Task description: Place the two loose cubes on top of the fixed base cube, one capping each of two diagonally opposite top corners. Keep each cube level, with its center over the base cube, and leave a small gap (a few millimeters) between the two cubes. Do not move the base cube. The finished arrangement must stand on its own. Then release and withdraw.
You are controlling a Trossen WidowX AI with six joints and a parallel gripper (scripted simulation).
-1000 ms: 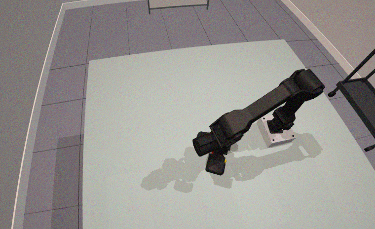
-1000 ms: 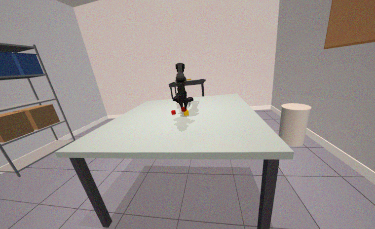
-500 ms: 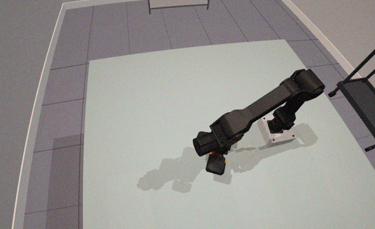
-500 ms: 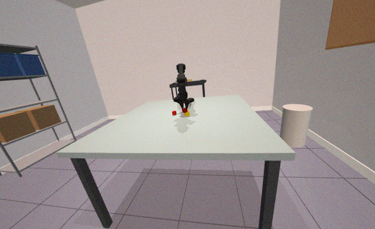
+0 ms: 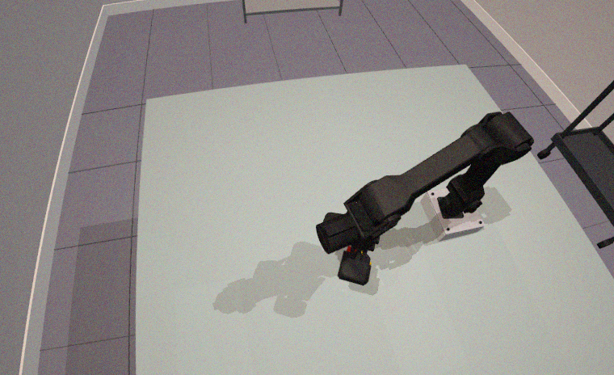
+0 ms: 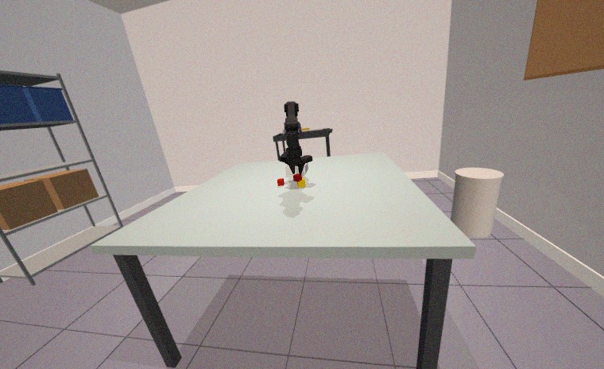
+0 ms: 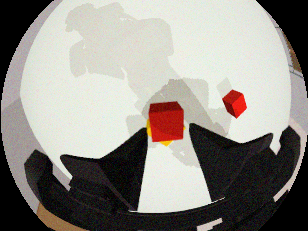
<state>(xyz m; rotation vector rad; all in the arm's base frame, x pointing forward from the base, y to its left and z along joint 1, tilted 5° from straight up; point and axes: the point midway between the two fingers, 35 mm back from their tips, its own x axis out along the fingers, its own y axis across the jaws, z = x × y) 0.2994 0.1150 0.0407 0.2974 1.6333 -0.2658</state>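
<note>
My gripper tip is now 2 cm above the red cube. Also, from my gripper tip: yellow base cube 5 cm below, 2 cm behind, 1 cm to the left.
</note>
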